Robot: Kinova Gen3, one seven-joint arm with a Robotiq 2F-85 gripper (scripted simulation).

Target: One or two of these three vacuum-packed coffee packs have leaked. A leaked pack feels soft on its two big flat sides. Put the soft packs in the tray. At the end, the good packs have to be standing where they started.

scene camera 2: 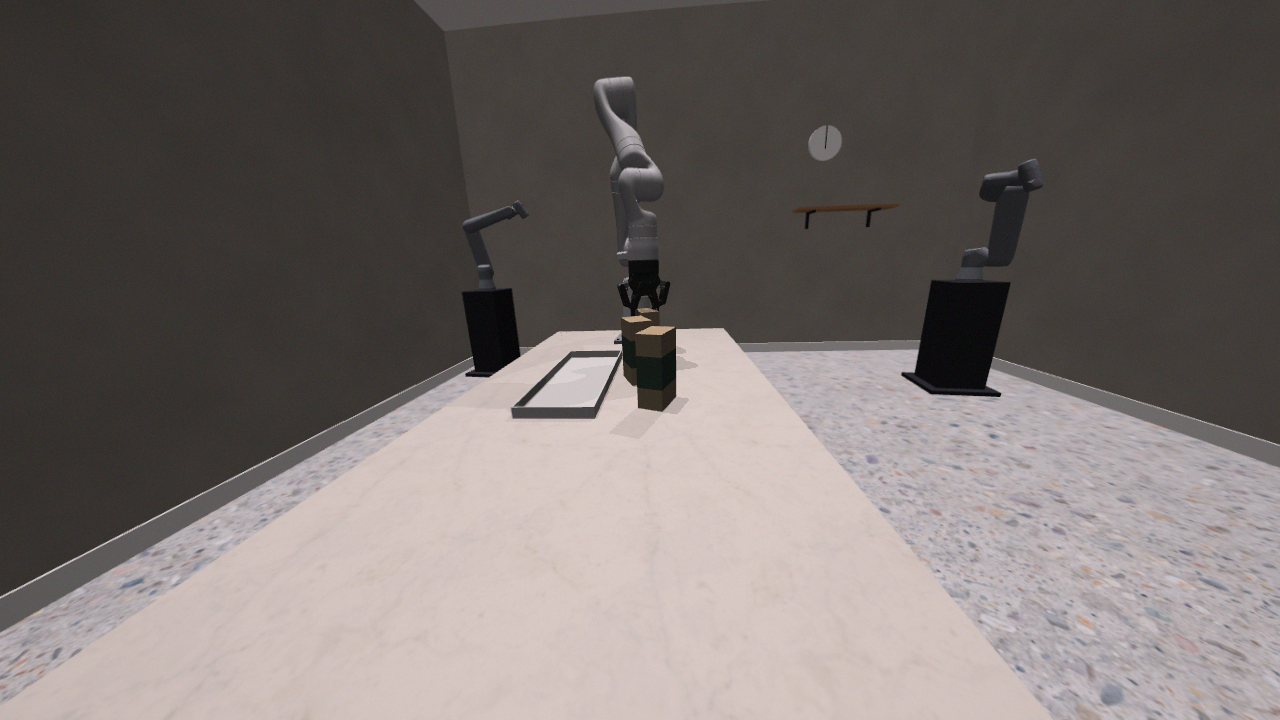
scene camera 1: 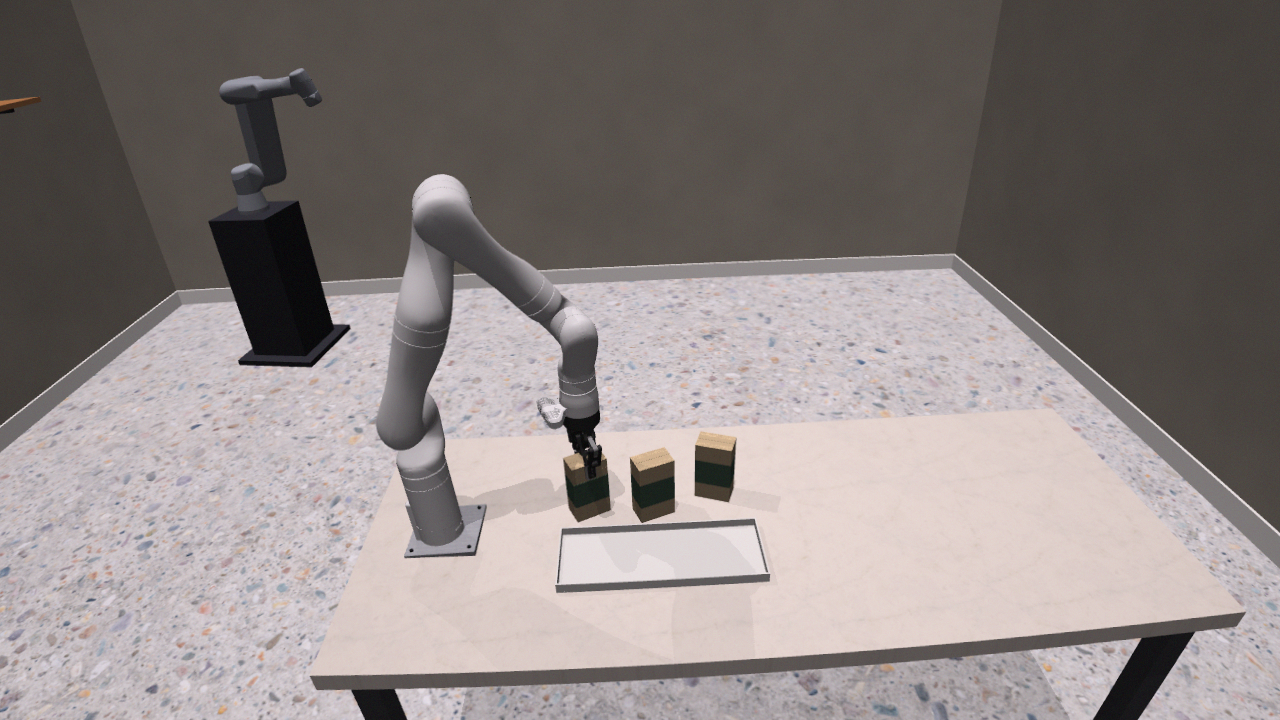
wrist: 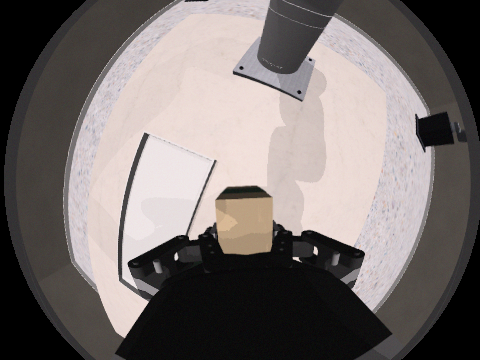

The pictures show: my gripper and a shallow tray.
